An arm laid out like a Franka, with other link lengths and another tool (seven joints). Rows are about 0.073 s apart.
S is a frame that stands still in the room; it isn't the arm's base.
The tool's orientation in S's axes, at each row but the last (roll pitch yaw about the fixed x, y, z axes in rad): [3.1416 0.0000 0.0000]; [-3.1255 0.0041 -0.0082]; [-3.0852 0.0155 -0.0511]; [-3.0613 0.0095 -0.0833]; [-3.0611 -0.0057 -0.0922]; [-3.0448 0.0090 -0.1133]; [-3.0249 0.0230 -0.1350]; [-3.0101 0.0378 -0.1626]
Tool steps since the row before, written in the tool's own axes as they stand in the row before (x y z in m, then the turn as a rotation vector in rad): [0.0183 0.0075 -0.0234 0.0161 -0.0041 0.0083]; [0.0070 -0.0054 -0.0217 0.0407 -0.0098 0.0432]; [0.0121 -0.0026 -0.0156 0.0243 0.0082 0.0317]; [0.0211 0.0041 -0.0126 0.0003 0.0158 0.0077]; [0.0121 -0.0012 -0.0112 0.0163 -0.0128 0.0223]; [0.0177 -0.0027 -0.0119 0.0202 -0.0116 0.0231]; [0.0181 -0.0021 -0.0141 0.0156 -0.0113 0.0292]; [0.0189 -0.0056 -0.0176 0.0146 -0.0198 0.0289]
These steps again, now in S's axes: [0.0183 -0.0075 0.0234 0.0161 0.0041 -0.0083]; [0.0071 0.0050 0.0218 0.0406 0.0102 -0.0432]; [0.0124 0.0011 0.0155 0.0234 -0.0076 -0.0325]; [0.0207 -0.0068 0.0120 -0.0010 -0.0151 -0.0089]; [0.0120 -0.0008 0.0113 0.0177 0.0130 -0.0211]; [0.0179 -0.0005 0.0119 0.0214 0.0114 -0.0221]; [0.0183 -0.0020 0.0138 0.0168 0.0125 -0.0280]; [0.0198 0.0000 0.0175 0.0172 0.0209 -0.0266]
